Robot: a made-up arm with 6 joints. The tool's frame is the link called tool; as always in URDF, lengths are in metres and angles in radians. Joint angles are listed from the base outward. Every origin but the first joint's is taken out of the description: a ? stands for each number. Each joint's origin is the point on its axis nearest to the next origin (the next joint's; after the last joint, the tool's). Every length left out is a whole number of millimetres.
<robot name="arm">
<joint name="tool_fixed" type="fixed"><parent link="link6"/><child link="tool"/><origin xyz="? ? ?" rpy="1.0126 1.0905 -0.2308"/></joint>
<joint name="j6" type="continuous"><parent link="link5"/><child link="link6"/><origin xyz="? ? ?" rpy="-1.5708 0.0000 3.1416"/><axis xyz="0 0 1"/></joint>
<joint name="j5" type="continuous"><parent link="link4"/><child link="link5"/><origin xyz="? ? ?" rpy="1.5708 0.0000 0.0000"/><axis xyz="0 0 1"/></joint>
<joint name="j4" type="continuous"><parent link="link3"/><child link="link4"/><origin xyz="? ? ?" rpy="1.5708 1.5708 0.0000"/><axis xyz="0 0 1"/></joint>
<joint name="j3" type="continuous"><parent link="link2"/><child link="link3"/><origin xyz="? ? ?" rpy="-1.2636 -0.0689 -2.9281"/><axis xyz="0 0 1"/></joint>
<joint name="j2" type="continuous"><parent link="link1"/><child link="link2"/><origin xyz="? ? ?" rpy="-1.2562 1.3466 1.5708"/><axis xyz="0 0 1"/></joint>
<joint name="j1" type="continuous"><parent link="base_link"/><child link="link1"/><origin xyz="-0.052 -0.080 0.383" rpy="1.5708 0.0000 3.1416"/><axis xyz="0 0 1"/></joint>
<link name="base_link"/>
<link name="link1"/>
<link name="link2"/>
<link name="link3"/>
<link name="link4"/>
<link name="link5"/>
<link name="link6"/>
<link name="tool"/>
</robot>
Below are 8 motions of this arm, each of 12 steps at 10 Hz.
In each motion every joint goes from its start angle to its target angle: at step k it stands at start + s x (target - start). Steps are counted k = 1, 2, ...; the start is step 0. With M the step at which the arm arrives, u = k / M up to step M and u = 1 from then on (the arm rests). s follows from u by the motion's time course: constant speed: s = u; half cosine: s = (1 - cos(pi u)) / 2; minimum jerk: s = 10 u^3 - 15 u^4 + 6 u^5.
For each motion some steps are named. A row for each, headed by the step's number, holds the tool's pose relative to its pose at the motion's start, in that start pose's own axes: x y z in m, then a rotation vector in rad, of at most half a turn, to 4 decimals.
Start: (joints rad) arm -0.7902 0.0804 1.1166 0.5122 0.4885 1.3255
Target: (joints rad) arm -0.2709 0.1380 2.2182 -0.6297 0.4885 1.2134
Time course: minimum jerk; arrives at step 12
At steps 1, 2, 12:
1: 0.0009 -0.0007 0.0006 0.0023 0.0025 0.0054
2: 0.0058 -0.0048 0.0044 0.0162 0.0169 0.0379
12: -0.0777 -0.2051 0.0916 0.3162 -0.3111 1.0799

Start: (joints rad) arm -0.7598 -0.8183 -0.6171 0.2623 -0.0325 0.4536
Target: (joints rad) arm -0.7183 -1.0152 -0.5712 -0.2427 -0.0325 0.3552
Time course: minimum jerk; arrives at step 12
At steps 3, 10, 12:
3: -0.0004 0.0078 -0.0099 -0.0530 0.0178 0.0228
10: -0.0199 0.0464 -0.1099 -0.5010 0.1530 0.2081
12: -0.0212 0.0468 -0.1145 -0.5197 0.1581 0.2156

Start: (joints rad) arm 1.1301 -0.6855 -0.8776 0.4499 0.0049 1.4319
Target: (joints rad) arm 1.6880 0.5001 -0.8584 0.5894 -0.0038 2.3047
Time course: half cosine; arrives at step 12
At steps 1, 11, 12:
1: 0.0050 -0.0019 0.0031 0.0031 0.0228 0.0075
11: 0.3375 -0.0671 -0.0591 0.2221 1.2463 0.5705
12: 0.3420 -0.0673 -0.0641 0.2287 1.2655 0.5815

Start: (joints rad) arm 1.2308 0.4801 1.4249 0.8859 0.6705 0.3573
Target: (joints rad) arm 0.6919 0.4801 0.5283 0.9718 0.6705 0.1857
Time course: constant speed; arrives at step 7
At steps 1, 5, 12:
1: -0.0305 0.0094 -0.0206 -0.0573 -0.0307 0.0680
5: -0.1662 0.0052 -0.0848 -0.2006 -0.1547 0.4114
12: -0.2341 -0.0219 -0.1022 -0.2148 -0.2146 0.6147

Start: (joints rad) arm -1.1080 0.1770 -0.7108 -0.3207 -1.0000 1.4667
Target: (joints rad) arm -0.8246 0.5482 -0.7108 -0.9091 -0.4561 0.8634
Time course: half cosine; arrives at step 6
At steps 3, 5, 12:
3: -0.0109 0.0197 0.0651 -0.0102 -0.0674 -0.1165
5: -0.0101 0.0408 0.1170 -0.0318 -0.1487 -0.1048
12: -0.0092 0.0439 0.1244 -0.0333 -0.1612 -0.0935

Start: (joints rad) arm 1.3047 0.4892 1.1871 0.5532 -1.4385 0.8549
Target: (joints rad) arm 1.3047 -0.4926 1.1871 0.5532 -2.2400 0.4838
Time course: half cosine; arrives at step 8
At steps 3, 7, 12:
3: 0.0097 0.0073 -0.0168 0.3434 0.1835 -0.3854
7: 0.0084 0.0647 -0.0511 1.1321 0.5111 -1.1896
12: 0.0088 0.0703 -0.0518 1.1801 0.5292 -1.2351

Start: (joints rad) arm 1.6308 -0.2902 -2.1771 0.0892 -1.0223 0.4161
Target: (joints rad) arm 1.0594 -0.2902 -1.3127 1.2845 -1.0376 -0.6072
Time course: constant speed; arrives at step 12
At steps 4, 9, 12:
4: 0.0091 -0.1026 0.0688 0.6655 0.3482 0.0306
9: 0.0421 -0.2174 0.0900 1.4120 0.9221 -0.2566
12: 0.0565 -0.2709 0.0858 1.7167 1.3364 -0.6066

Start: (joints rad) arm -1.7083 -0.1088 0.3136 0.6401 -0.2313 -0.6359
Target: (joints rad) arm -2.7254 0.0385 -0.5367 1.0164 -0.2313 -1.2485
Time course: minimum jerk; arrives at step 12
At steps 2, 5, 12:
2: -0.0070 -0.0116 0.0048 0.0441 -0.0025 0.0364
5: -0.0406 -0.1181 0.0417 0.4806 0.0447 0.3130
12: 0.0012 -0.2965 0.0624 1.5417 0.5321 0.5307

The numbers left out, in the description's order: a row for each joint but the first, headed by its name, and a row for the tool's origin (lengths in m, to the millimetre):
tool: 0.008 -0.087 0.000
j6: -0.029 0.047 0.000
j5: -0.135 0.034 0.000
j4: 0.109 0.216 0.000
j3: -0.016 0.041 0.000
j2: 0.059 0.162 0.000

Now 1 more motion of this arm.
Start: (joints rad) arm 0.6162 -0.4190 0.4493 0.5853 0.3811 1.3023
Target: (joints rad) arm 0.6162 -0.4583 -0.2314 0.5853 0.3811 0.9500
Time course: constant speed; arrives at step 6
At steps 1, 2, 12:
1: -0.0014 0.0191 -0.0118 -0.0303 -0.0567 -0.0882
2: -0.0015 0.0375 -0.0252 -0.0622 -0.1188 -0.1721
12: 0.0115 0.0990 -0.0931 -0.2083 -0.4142 -0.4576

